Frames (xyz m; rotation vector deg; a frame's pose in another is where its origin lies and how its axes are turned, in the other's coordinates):
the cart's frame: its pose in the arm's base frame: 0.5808 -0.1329 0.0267 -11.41 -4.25 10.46
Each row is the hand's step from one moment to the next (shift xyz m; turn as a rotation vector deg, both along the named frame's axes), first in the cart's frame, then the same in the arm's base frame.
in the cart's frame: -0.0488 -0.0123 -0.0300 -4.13 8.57 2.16
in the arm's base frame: -0.0430 -0.0267 -0.0295 -5.73 7.89 0.14
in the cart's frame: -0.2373 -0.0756 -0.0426 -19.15 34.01 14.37
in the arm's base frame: -0.2158 -0.1254 -0.0394 -25.97 31.91 6.08
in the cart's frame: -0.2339 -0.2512 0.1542 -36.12 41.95 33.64
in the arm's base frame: -0.2000 -0.2567 0.1889 -45.74 40.04 22.37
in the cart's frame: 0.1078 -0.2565 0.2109 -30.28 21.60 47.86
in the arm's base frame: 0.1308 -0.1870 0.2643 -37.80 24.22 40.73
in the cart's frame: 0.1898 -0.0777 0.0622 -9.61 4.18 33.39
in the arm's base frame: 0.1939 -0.0275 0.0871 -13.19 8.56 31.26
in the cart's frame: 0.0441 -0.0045 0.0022 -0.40 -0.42 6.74
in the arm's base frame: 0.0438 0.0044 0.0055 -0.93 0.80 6.65
